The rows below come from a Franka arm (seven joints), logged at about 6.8 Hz.
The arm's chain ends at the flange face. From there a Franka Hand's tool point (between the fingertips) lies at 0.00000 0.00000 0.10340 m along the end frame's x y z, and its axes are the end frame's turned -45 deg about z.
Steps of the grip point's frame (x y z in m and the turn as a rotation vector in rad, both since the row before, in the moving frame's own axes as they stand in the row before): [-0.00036 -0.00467 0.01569 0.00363 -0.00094 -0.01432]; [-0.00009 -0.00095 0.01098 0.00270 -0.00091 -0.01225]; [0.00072 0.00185 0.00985 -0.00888 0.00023 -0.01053]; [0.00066 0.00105 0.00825 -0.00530 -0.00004 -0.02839]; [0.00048 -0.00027 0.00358 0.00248 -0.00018 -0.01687]
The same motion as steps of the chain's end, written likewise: [-0.00322 -0.00285 0.01569 0.00190 -0.00323 -0.01432]; [-0.00047 -0.00048 0.01098 0.00127 -0.00255 -0.01225]; [0.00115 0.00017 0.00985 -0.00612 0.00644 -0.01053]; [0.00082 -0.00011 0.00825 -0.00378 0.00372 -0.02839]; [0.00034 -0.00036 0.00358 0.00163 -0.00188 -0.01687]
